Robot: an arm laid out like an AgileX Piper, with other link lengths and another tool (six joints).
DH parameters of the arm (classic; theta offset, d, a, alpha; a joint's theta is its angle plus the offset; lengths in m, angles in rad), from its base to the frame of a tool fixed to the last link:
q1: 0 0.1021 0 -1.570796
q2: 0.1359 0 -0.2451 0
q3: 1.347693 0 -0.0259 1.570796
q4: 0 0.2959 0 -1.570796
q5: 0 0 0 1.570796
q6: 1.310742 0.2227 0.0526 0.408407
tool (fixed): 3.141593 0.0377 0 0
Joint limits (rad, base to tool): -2.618..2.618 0..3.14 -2.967..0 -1.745..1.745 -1.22..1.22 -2.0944..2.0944
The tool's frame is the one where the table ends.
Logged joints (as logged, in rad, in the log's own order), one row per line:
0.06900 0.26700 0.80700 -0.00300 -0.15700 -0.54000
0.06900 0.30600 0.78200 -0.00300 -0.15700 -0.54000
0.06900 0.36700 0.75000 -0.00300 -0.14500 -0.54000
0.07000 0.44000 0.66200 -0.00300 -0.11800 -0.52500
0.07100 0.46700 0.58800 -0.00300 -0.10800 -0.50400
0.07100 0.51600 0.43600 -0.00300 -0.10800 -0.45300
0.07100 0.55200 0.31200 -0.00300 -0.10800 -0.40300
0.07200 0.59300 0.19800 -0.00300 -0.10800 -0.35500
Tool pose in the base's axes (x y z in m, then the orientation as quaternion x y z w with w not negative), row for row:
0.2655 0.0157 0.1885 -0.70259 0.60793 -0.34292 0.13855
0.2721 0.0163 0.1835 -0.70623 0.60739 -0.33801 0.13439
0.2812 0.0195 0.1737 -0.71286 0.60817 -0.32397 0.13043
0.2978 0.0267 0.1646 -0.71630 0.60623 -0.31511 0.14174
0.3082 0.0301 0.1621 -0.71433 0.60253 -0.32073 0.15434
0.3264 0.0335 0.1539 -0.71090 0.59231 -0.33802 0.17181
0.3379 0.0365 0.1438 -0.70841 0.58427 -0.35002 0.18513
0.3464 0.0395 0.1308 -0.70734 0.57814 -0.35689 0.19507
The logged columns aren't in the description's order. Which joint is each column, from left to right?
Columns, left to right: q6, q2, q5, q1, q4, q3.
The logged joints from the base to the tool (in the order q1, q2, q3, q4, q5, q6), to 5 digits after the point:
-0.00300 0.26700 -0.54000 -0.15700 0.80700 0.06900
-0.00300 0.30600 -0.54000 -0.15700 0.78200 0.06900
-0.00300 0.36700 -0.54000 -0.14500 0.75000 0.06900
-0.00300 0.44000 -0.52500 -0.11800 0.66200 0.07000
-0.00300 0.46700 -0.50400 -0.10800 0.58800 0.07100
-0.00300 0.51600 -0.45300 -0.10800 0.43600 0.07100
-0.00300 0.55200 -0.40300 -0.10800 0.31200 0.07100
-0.00300 0.59300 -0.35500 -0.10800 0.19800 0.07200

